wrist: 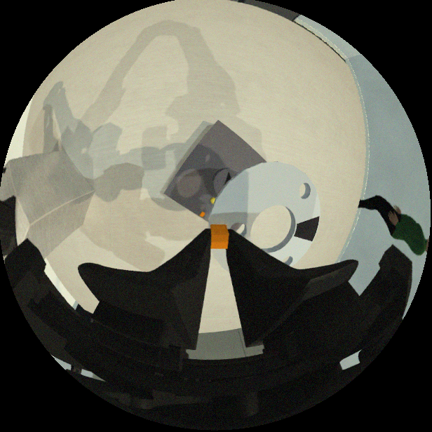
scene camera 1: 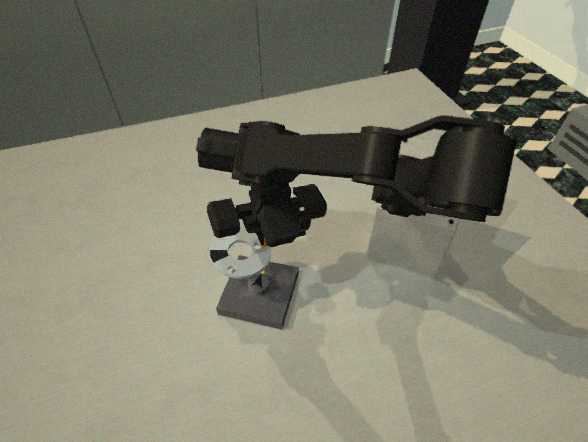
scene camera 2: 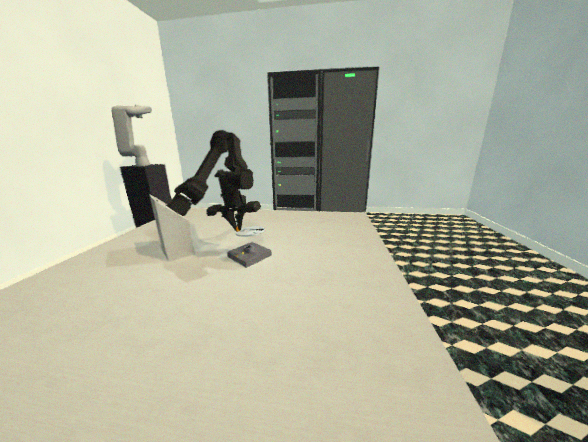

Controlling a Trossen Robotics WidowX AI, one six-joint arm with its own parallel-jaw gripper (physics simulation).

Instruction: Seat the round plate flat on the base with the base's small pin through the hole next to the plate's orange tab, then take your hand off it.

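Frame: origin at the arm's base, x back, y right, z up, level; millimetres.
Where they show: gripper, fingertip midpoint: [scene camera 1: 265, 242] [scene camera 2: 238, 230]; arm's base at its link origin: [scene camera 2: 175, 211].
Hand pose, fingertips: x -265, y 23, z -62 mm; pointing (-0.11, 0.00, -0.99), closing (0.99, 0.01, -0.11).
Things, the pixels of their top centre, and the offset from my fingertips. "pt": a spot on its surface instead.
- round plate at its top centre: [scene camera 1: 239, 245] [scene camera 2: 250, 227] dx -46, dy -3, dz +15 mm
- black patch at a spot on its surface: [scene camera 1: 218, 256] pt dx -85, dy -5, dz +5 mm
- dark square base at its top centre: [scene camera 1: 258, 281] [scene camera 2: 248, 246] dx -26, dy -24, dz -78 mm
- small yellow-tipped pin at a spot on its surface: [scene camera 1: 263, 272] pt dx -9, dy +1, dz -89 mm
My gripper [scene camera 1: 265, 243] [scene camera 2: 237, 229] [wrist: 217, 234] is shut on the orange tab [wrist: 219, 242] of the round plate [scene camera 1: 247, 269] [scene camera 2: 244, 234] [wrist: 260, 185]. The plate is pale, with a large centre hole, smaller holes and a black patch [scene camera 1: 218, 256] [wrist: 307, 228]. It is held nearly level above the table, clear of the base. The dark square base [scene camera 1: 250, 307] [scene camera 2: 256, 258] [wrist: 235, 142] lies below; the plate overlaps part of it in the wrist view. Its thick centre post [scene camera 1: 258, 285] [wrist: 220, 177] is partly covered there. The small yellow-tipped pin [scene camera 1: 263, 272] [wrist: 213, 200] shows just beside the plate's edge.
A grey upright panel [scene camera 1: 410, 245] [scene camera 2: 175, 237] [wrist: 55, 190] stands on the table near the arm's base. A dark cabinet [scene camera 2: 347, 140] stands behind the table. A pale second arm [scene camera 2: 124, 132] is on a black pedestal [scene camera 2: 145, 192].
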